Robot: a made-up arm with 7 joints. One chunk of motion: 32 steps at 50 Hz.
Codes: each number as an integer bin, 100 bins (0 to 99) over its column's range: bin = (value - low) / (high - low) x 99, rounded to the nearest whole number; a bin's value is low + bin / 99 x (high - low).
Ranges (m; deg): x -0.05..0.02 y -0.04..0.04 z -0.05..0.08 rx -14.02..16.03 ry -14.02..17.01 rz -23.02..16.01
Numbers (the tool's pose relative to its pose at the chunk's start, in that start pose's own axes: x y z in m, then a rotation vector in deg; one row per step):
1: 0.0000 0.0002 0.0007 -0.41 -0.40 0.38
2: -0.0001 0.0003 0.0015 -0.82 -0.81 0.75
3: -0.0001 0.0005 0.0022 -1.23 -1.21 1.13
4: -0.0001 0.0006 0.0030 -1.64 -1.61 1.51
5: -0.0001 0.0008 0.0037 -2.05 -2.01 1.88
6: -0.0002 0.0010 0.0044 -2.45 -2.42 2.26
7: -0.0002 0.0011 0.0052 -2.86 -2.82 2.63
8: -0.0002 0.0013 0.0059 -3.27 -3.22 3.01
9: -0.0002 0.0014 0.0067 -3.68 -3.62 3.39
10: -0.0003 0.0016 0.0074 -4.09 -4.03 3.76
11: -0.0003 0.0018 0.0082 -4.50 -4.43 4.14
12: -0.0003 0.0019 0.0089 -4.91 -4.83 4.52
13: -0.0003 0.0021 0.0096 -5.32 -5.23 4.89
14: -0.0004 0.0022 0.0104 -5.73 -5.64 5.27
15: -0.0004 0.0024 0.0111 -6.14 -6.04 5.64
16: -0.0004 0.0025 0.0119 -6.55 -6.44 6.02
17: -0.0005 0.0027 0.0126 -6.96 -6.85 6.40
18: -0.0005 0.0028 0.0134 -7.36 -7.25 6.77
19: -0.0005 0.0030 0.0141 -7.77 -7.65 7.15
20: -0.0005 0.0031 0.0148 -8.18 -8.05 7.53
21: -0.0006 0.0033 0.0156 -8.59 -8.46 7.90
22: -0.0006 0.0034 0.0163 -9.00 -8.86 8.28
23: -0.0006 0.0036 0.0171 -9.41 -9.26 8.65
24: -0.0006 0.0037 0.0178 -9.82 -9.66 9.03
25: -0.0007 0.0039 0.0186 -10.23 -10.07 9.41
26: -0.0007 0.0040 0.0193 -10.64 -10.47 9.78
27: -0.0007 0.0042 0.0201 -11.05 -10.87 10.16
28: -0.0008 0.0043 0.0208 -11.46 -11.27 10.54
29: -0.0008 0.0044 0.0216 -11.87 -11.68 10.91
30: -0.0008 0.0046 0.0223 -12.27 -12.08 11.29
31: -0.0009 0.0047 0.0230 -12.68 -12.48 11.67
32: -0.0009 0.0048 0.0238 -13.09 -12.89 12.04
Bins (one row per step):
1: 71 50 39 45 43 59
2: 71 50 39 43 42 60
3: 71 50 40 42 41 61
4: 71 50 40 41 40 62
5: 71 50 41 39 38 63
6: 70 51 41 38 37 64
7: 70 51 42 37 36 65
8: 70 51 43 35 34 66
9: 70 51 43 34 33 67
10: 70 51 44 33 32 68
11: 70 52 44 31 31 69
12: 70 52 45 30 29 70
13: 70 52 45 29 28 71
14: 70 52 46 27 27 72
15: 70 52 47 26 25 73
16: 70 53 47 25 24 74
17: 70 53 48 23 23 75
18: 70 53 48 22 22 76
19: 70 53 49 21 20 77
20: 70 53 49 19 19 77
21: 70 54 50 18 18 78
22: 70 54 50 17 16 79
23: 70 54 51 15 15 80
24: 70 54 52 14 14 81
25: 70 54 52 12 13 82
26: 70 54 53 11 11 83
27: 70 55 53 10 10 84
28: 70 55 54 8 9 85
29: 70 55 55 7 7 86
30: 70 55 55 6 6 87
31: 69 55 56 4 5 88
32: 69 55 56 3 4 89

